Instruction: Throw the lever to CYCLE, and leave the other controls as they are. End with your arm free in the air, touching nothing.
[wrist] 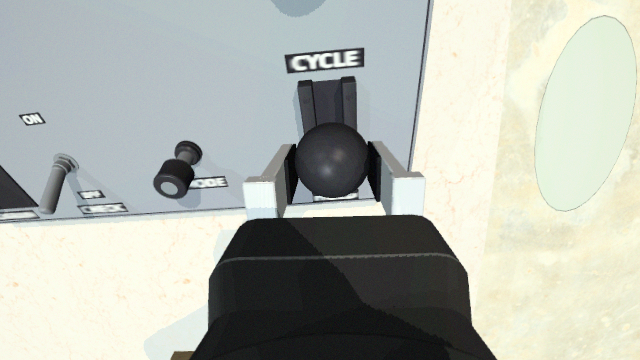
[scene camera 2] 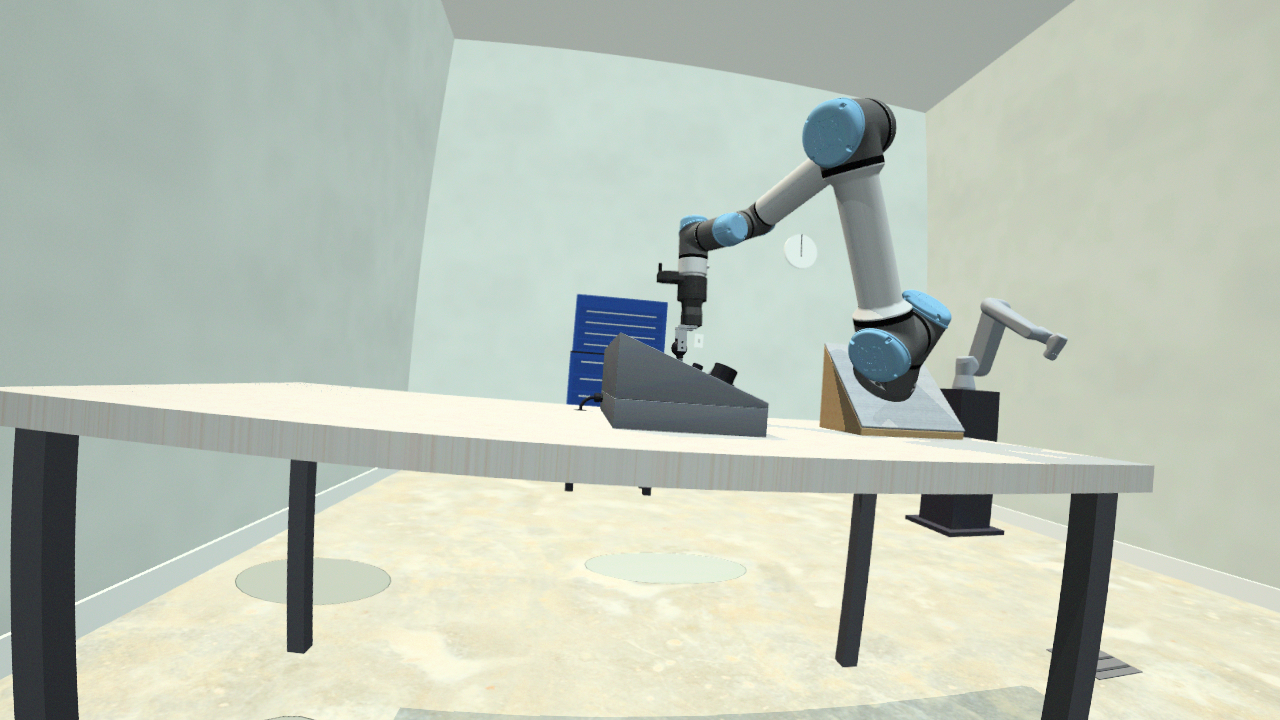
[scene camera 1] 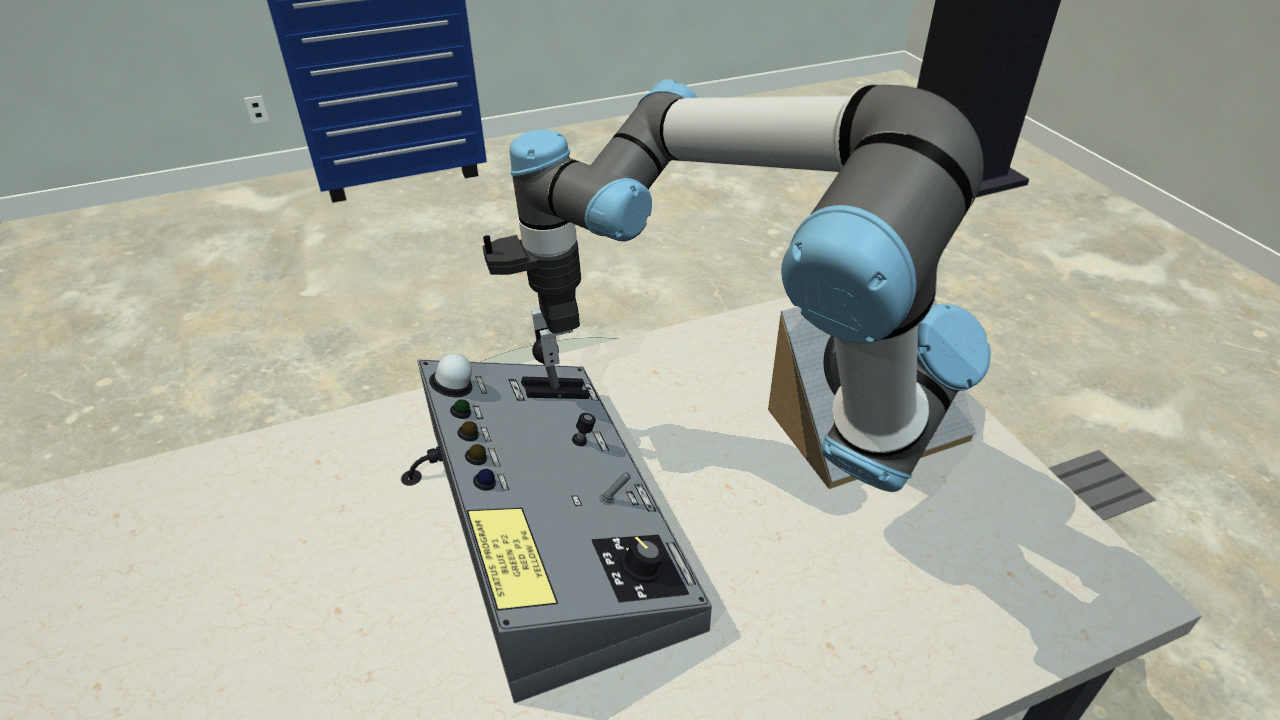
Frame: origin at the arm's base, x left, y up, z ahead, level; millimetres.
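Seen in the pictures: gripper, fingertip midpoint: [wrist: 332,161] [scene camera 2: 680,351] [scene camera 1: 548,354].
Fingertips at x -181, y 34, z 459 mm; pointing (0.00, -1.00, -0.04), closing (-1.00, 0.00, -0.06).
Pixels of each thing's middle, then the offset from my fingertips to it. "spot": a spot on its surface instead.
- lever's thin shaft, body centre: [scene camera 1: 551,372] dy -38, dx +0, dz -3 mm
- black slotted guide, surface spot: [wrist: 327,102] spot: dy -64, dx +0, dz +26 mm
- CYCLE label, surface spot: [wrist: 325,60] spot: dy -53, dx -1, dz +55 mm
- grey sloped control panel, body centre: [wrist: 107,86] [scene camera 1: 552,483] [scene camera 2: 669,383] dy -80, dx +179, dz +58 mm
- black-capped MODE control, body centre: [wrist: 183,162] [scene camera 1: 582,433] dy -61, dx +120, dz -8 mm
- grey toggle, body centre: [wrist: 53,188] [scene camera 1: 617,485] dy -55, dx +240, dz -16 mm
- rotary knob, body centre: [scene camera 1: 644,556] [scene camera 2: 723,373] dy -57, dx +360, dz -5 mm
- white dome lamp, surface spot: [scene camera 1: 453,370] spot: dy +22, dx +7, dz +144 mm
- yellow card, body centre: [scene camera 1: 510,555] dy -18, dx +322, dz +154 mm
- cable, surface spot: [scene camera 1: 420,463] spot: dy -133, dx +15, dz +221 mm
My gripper [scene camera 1: 545,343] [scene camera 2: 682,342] [wrist: 332,161] is shut on the lever's black ball knob [wrist: 333,159], one finger on each side. In scene camera 1 the lever's thin shaft [scene camera 1: 554,377] stands in the black slotted guide [scene camera 1: 577,388] [wrist: 327,102], near the middle of its length. The CYCLE label [wrist: 325,60] lies beyond the guide's far end in the wrist view. The knob covers the lower part of the guide and the shaft there, and the label at that end is mostly hidden. The grey sloped control panel [scene camera 1: 537,501] [scene camera 2: 662,385] carries the lever.
Beside the lever are the black-capped MODE control [scene camera 1: 584,425] [wrist: 173,177] and a grey toggle [scene camera 1: 615,487] [wrist: 54,186]. A rotary knob [scene camera 1: 642,557], a white dome lamp [scene camera 1: 453,370], several small lamps and a yellow card [scene camera 1: 512,559] are also on the panel. A cable [scene camera 1: 420,463] leaves its back.
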